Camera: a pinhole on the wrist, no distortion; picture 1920 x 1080 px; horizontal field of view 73.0 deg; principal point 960.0 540.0 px. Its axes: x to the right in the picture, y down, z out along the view. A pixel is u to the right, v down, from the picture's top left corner.
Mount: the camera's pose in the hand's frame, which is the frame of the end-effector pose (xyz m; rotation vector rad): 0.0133 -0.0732 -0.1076 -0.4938 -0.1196 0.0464
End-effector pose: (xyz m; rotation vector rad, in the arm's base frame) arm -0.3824 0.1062 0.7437 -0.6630 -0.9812 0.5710
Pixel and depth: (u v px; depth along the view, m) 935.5 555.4 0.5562
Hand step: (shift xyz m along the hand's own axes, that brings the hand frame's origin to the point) -0.0671 0.1932 0.3741
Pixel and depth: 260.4 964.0 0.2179
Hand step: -0.1317 0.0832 0.0368
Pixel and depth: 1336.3 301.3 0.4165
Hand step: 0.0820 0.0640 0.3052
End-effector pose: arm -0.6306 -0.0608 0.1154 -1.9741 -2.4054 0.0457
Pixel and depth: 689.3 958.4 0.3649
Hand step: -0.1099 0.1962 0.1474
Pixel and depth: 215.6 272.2 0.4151
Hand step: -0.2738 0.0290 0.2712
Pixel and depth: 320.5 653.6 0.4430
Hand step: -0.2596 0.1531 0.2385
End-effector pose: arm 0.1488 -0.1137 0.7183 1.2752 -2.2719 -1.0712
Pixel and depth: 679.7 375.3 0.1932
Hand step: -0.0520 -0.0070 0.0685
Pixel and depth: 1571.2 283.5 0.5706
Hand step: 0.2100 0.1154 0.4723
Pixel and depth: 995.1 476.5 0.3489
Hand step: -0.0209 0.0764 0.2063
